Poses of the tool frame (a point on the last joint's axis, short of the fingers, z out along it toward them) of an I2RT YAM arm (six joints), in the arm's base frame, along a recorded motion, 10 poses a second.
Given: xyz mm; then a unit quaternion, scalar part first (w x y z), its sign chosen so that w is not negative.
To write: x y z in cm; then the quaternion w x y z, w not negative. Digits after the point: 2 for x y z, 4 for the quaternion.
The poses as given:
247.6 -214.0 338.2 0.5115 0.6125 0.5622 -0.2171
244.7 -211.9 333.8 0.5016 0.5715 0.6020 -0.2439
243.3 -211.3 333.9 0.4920 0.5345 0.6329 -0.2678
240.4 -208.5 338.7 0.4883 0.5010 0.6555 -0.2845
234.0 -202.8 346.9 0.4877 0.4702 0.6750 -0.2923
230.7 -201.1 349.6 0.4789 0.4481 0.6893 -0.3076
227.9 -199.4 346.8 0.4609 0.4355 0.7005 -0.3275
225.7 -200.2 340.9 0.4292 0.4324 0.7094 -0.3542
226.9 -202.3 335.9 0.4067 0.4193 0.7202 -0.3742
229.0 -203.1 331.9 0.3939 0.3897 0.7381 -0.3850
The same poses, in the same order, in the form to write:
24.76 -21.40 33.82 0.5115 0.6125 0.5622 -0.2171
24.47 -21.19 33.38 0.5016 0.5715 0.6020 -0.2439
24.33 -21.13 33.39 0.4920 0.5345 0.6329 -0.2678
24.04 -20.85 33.87 0.4883 0.5010 0.6555 -0.2845
23.40 -20.28 34.69 0.4877 0.4702 0.6750 -0.2923
23.07 -20.11 34.96 0.4789 0.4481 0.6893 -0.3076
22.79 -19.94 34.68 0.4609 0.4355 0.7005 -0.3275
22.57 -20.02 34.09 0.4292 0.4324 0.7094 -0.3542
22.69 -20.23 33.59 0.4067 0.4193 0.7202 -0.3742
22.90 -20.31 33.19 0.3939 0.3897 0.7381 -0.3850

